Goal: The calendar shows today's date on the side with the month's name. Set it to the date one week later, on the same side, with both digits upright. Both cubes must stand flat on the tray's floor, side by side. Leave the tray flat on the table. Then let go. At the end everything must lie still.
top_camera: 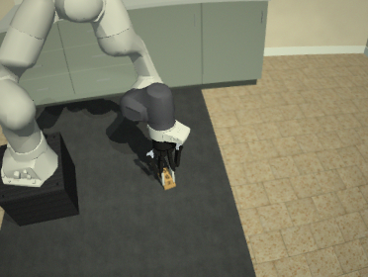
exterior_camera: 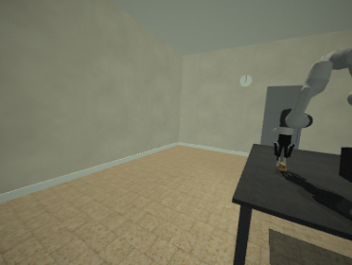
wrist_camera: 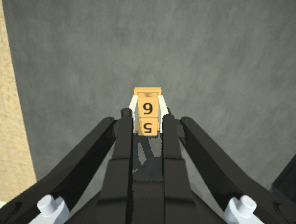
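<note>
The orange calendar cube is 3 cm below my hand. Round my hand: orange calendar tray 2 cm to the left, 4 cm below.
</note>
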